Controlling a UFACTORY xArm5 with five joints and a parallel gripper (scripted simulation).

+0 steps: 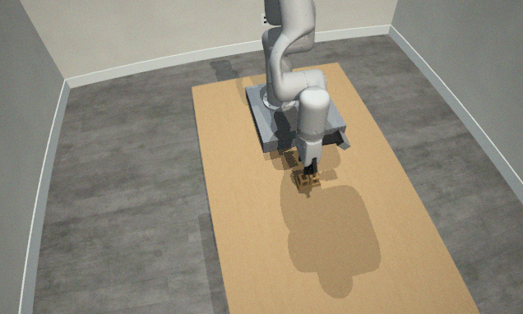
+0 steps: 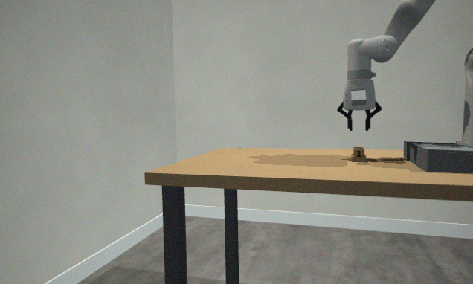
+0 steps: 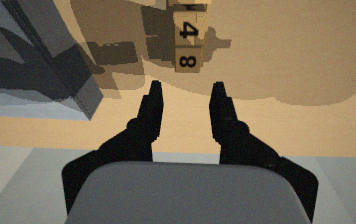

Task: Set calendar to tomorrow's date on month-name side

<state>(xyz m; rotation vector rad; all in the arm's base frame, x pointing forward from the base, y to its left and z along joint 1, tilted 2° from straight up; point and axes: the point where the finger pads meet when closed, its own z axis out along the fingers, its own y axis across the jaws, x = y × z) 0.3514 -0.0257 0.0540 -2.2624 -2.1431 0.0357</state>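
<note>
The wooden cube lies 90 mm below my hand. The rest, counted from my hand: wooden tray 110 mm below, 20 mm to the left.
</note>
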